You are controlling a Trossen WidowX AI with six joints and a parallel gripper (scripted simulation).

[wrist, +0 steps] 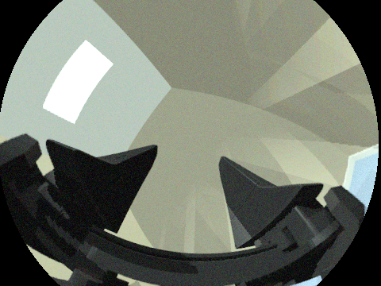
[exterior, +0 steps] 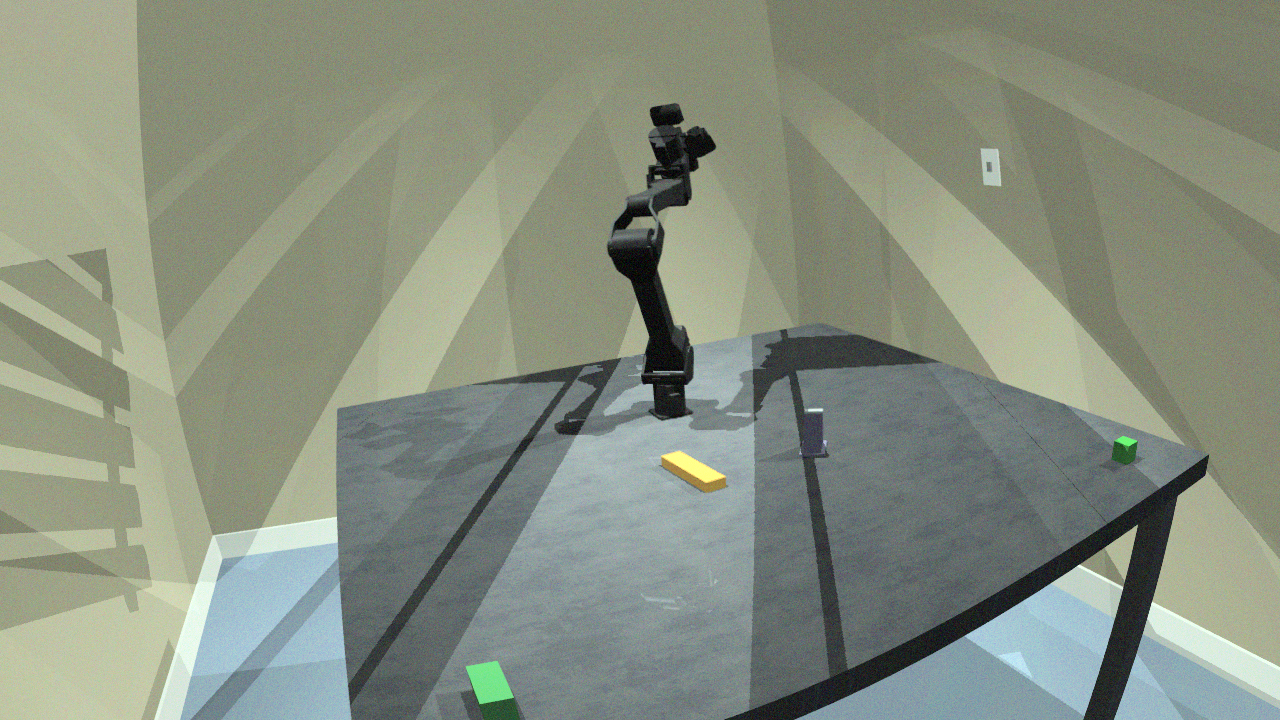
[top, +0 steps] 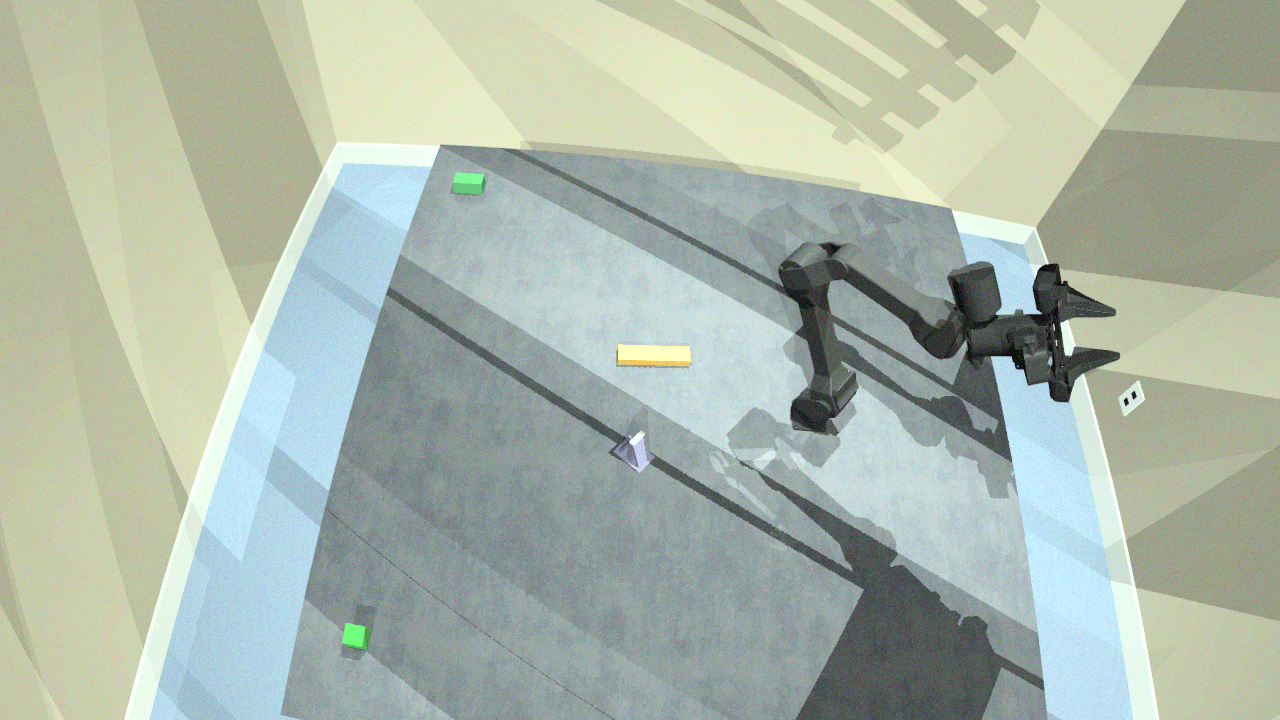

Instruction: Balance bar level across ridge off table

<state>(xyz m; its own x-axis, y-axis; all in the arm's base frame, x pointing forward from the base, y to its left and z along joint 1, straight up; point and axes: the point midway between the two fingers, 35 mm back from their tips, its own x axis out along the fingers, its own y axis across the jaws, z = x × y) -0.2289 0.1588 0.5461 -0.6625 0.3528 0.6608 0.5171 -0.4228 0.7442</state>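
My gripper tip is 560 mm above the bar, 550 mm short of it and 260 mm to the left of it.
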